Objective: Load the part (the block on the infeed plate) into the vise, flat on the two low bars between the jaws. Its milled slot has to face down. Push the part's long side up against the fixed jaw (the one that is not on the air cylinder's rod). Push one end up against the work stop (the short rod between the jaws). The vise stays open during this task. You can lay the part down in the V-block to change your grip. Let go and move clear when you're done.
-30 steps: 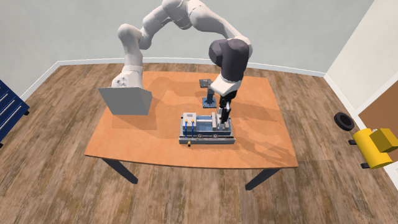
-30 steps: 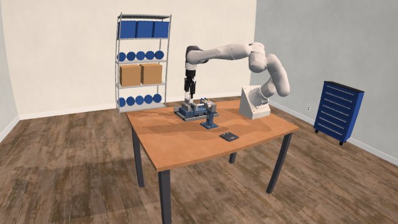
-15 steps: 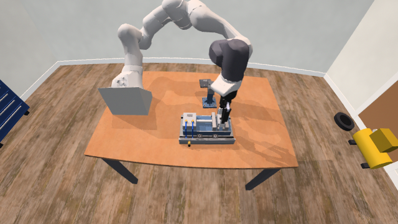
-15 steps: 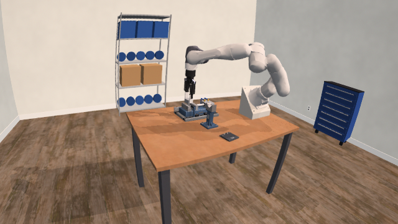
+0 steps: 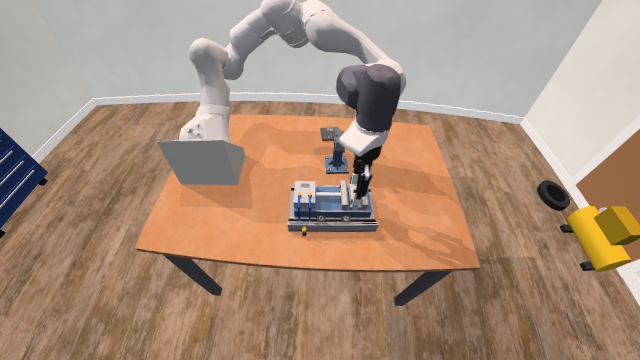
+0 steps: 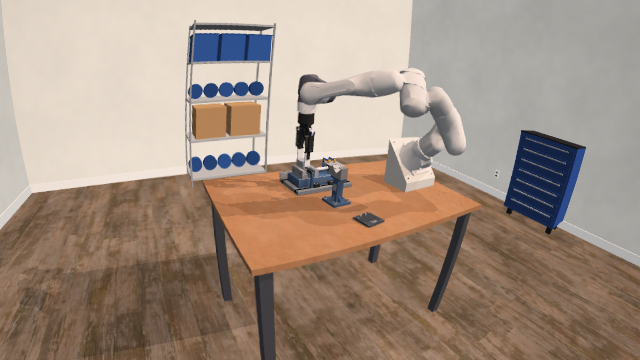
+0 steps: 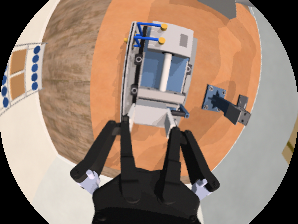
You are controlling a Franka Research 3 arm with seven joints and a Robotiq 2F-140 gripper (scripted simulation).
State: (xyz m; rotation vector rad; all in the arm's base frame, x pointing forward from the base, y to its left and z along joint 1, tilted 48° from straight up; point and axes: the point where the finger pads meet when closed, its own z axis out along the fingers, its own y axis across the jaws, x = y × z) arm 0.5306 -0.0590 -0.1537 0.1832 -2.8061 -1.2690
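Now: the fixed jaw 6 cm below my hand, 3 cm ahead of it and 2 cm to the left of it. Also, from my hand: part: 3 cm below; then air cylinder: 17 cm behind, 6 cm below, 1 cm to the left; then vise: 10 cm below, 7 cm behind, 1 cm to the left.
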